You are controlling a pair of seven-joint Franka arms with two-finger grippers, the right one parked.
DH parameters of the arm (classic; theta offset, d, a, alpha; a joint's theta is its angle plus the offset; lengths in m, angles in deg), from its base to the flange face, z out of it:
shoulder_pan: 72.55 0.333 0 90
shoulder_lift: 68.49 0 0 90
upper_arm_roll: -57.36 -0.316 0.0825 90
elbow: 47.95 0 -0.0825 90
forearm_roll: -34.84 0.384 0 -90
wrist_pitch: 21.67 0 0.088 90
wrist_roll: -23.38 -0.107 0 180
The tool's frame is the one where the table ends.
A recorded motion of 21 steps. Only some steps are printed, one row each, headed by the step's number.
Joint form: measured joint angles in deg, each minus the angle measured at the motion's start. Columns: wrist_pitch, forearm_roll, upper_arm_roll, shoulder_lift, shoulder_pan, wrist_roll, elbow.
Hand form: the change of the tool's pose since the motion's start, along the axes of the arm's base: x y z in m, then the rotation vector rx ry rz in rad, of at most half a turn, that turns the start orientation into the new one. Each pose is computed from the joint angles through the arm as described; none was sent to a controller.
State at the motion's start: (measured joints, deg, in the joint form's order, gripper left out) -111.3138 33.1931 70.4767 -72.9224 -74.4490 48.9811 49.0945
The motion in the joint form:
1: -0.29 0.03 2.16 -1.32 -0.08 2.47 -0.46
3: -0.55 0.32 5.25 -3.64 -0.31 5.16 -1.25
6: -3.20 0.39 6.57 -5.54 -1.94 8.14 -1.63
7: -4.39 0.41 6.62 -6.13 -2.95 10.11 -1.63
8: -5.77 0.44 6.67 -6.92 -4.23 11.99 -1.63
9: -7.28 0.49 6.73 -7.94 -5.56 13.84 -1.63
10: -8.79 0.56 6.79 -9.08 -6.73 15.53 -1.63
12: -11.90 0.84 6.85 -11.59 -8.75 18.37 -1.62
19: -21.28 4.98 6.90 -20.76 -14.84 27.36 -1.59
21: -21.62 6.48 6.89 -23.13 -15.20 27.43 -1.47
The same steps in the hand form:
1: -0.0002 -0.0210 -0.0082 0.0035 0.0100 0.0035
3: -0.0010 -0.0514 -0.0229 0.0081 0.0310 -0.0087
6: -0.0001 -0.0809 -0.0347 -0.0001 0.0141 -0.0060
7: -0.0004 -0.0920 -0.0391 0.0000 0.0050 0.0107
8: -0.0012 -0.1058 -0.0453 -0.0016 -0.0035 0.0215
9: -0.0020 -0.1204 -0.0537 -0.0040 -0.0098 0.0310
10: -0.0022 -0.1336 -0.0633 -0.0066 -0.0138 0.0406
12: -0.0016 -0.1565 -0.0852 -0.0118 -0.0196 0.0569
19: -0.0076 -0.2216 -0.1712 0.0184 -0.0390 0.0900
21: -0.0084 -0.2238 -0.1976 0.0463 -0.0185 0.0715

